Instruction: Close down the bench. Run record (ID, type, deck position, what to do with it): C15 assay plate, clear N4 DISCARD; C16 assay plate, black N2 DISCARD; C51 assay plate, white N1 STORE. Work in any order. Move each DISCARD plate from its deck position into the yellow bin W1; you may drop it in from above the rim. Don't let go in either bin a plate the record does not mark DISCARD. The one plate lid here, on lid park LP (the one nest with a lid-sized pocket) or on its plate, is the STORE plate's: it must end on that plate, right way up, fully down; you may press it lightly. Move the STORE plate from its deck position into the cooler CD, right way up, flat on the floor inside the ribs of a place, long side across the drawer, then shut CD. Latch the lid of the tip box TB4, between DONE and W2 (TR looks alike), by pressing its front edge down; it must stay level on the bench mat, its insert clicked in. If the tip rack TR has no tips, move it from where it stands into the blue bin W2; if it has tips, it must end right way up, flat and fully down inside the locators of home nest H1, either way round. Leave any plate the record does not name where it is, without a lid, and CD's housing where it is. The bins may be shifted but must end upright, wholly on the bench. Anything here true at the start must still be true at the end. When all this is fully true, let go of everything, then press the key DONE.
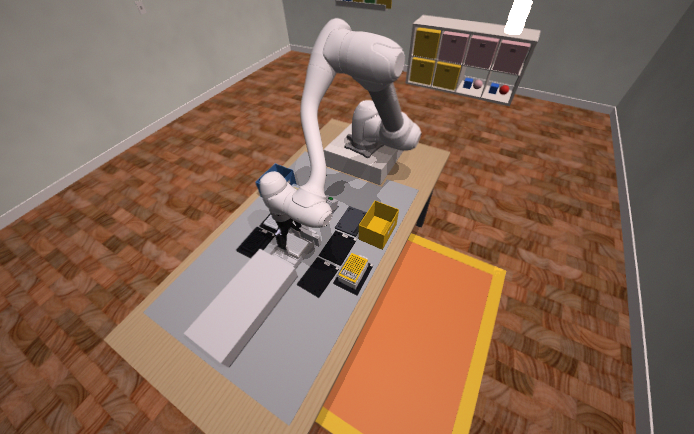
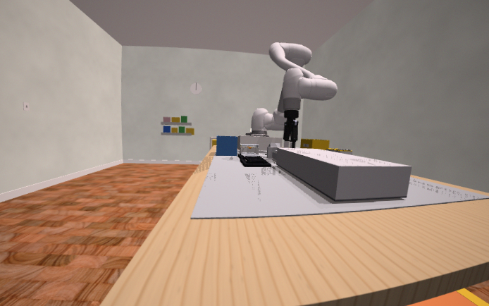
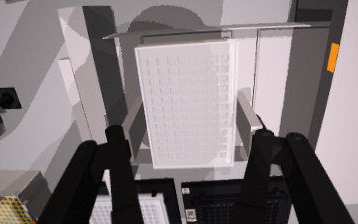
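Right now the cooler drawer is 4 cm ahead of my hand and 4 cm below it. From my hand the other things lie so: plate lid 2 cm below; cooler CD 17 cm ahead, 2 cm to the left, 4 cm below; white plate 2 cm below.
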